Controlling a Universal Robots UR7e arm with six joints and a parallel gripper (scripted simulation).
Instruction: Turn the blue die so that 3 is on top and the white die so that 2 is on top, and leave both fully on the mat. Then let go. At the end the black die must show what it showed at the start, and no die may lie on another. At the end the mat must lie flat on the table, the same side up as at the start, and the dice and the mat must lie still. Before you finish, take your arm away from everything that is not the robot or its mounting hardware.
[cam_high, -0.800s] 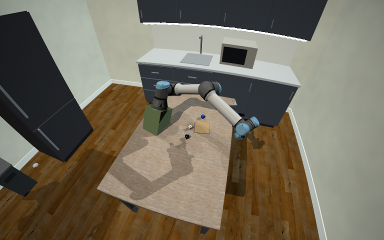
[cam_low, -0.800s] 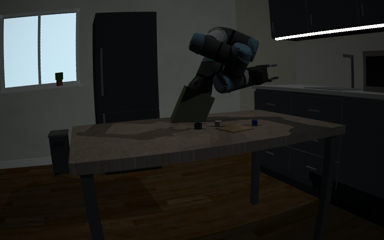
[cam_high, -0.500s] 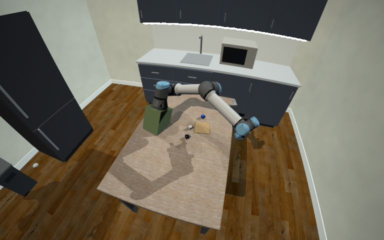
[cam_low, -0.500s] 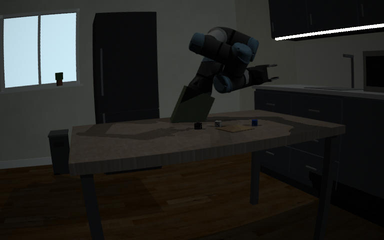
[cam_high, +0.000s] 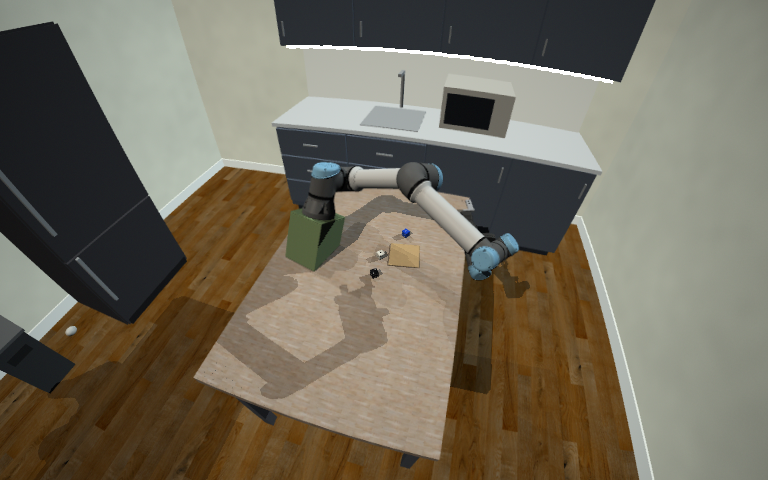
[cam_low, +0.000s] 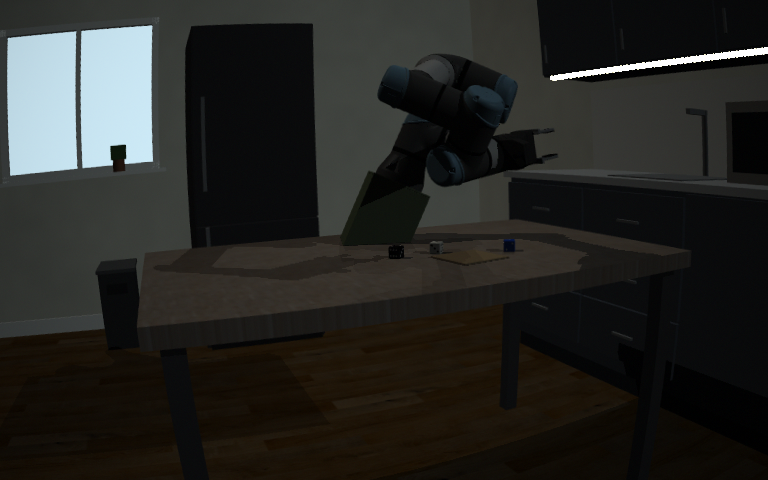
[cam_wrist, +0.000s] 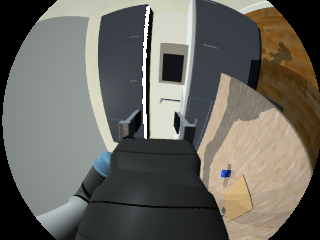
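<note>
Right now the black die is 310 mm behind my hand, 270 mm to the right of it and 270 mm below it. Round my hand: white die 320 mm behind, 270 mm below, 160 mm to the right; blue die 270 mm below, 260 mm behind, 30 mm to the left; tan mat 280 mm below, 220 mm behind, 100 mm to the right.
</note>
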